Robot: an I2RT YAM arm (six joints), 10 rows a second.
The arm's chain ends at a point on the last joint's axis. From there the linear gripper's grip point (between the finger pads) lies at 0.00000 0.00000 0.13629 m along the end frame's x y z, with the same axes.
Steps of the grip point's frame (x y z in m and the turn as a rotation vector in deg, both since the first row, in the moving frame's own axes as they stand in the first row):
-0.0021 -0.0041 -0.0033 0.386 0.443 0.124
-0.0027 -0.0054 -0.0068 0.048 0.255 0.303
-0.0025 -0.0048 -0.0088 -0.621 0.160 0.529
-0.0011 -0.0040 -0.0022 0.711 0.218 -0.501
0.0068 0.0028 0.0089 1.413 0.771 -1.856
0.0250 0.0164 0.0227 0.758 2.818 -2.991
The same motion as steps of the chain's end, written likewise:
-0.0032 -0.0032 -0.0033 0.386 0.443 0.124
-0.0033 -0.0053 -0.0068 0.048 0.255 0.303
-0.0029 -0.0063 -0.0088 -0.621 0.160 0.529
-0.0016 -0.0023 -0.0022 0.711 0.218 -0.501
0.0050 0.0062 0.0090 1.413 0.771 -1.856
0.0183 0.0184 0.0229 0.758 2.818 -2.991

